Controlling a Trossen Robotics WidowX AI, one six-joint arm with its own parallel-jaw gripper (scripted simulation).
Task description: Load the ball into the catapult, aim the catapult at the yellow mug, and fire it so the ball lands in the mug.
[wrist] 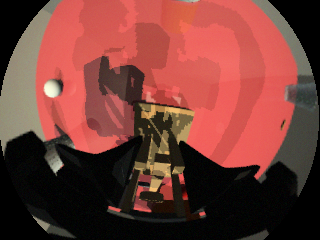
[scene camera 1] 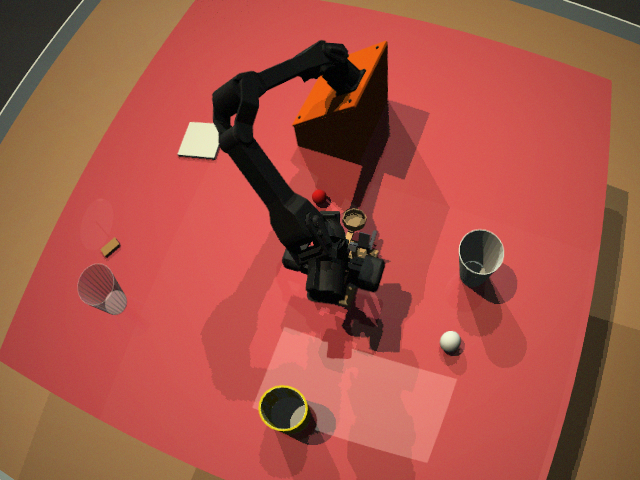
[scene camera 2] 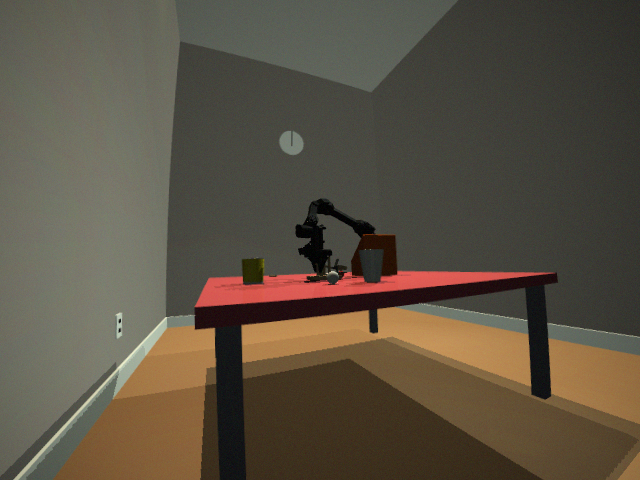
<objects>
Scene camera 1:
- my gripper
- white tile
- wooden catapult
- clear cup
</objects>
